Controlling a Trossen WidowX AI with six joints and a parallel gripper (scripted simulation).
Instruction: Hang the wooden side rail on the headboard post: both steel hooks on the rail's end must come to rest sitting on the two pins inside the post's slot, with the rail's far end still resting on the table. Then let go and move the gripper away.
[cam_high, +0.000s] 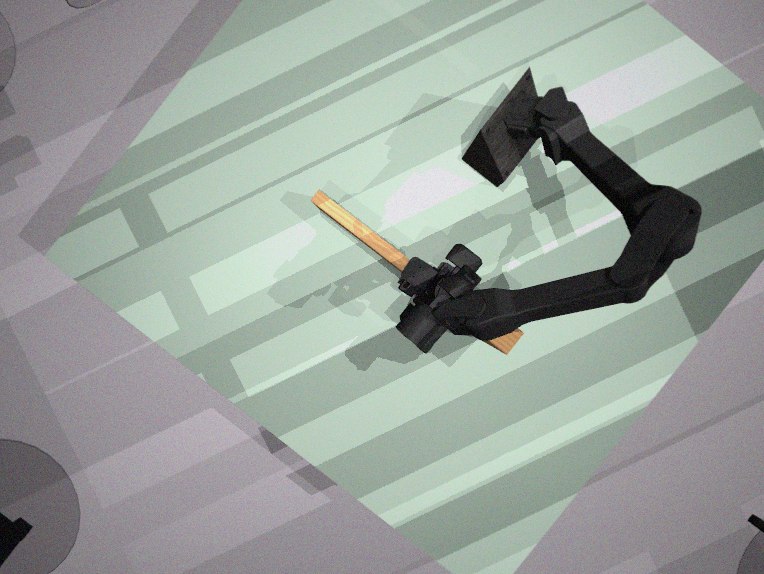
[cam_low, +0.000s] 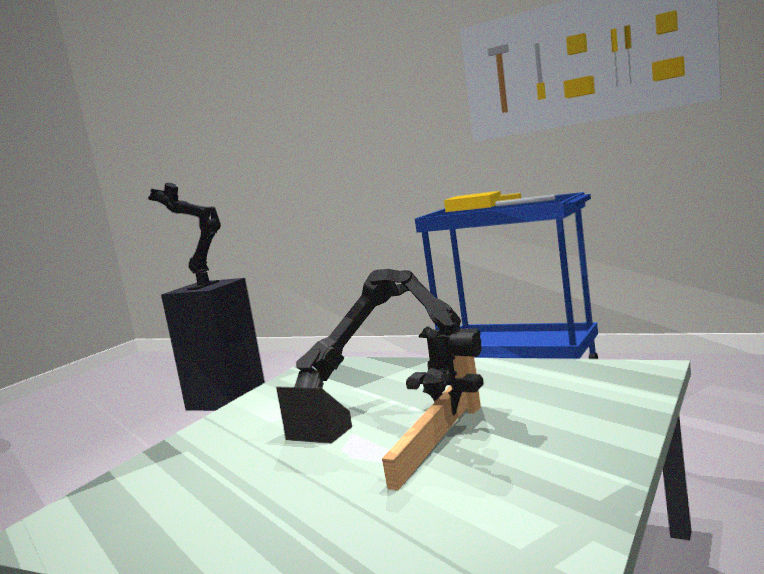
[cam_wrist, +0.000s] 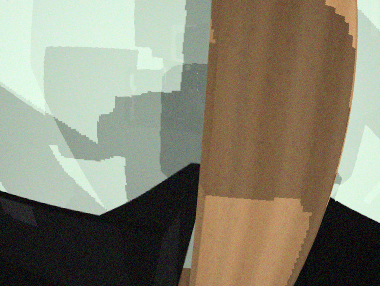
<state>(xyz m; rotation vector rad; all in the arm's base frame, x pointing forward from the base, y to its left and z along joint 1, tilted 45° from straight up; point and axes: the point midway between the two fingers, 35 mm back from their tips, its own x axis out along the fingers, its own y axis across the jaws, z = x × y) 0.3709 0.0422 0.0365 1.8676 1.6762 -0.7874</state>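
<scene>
The headboard post lies 130 mm to the left of my gripper tip, 40 mm above it and 10 mm ahead of it.
</scene>
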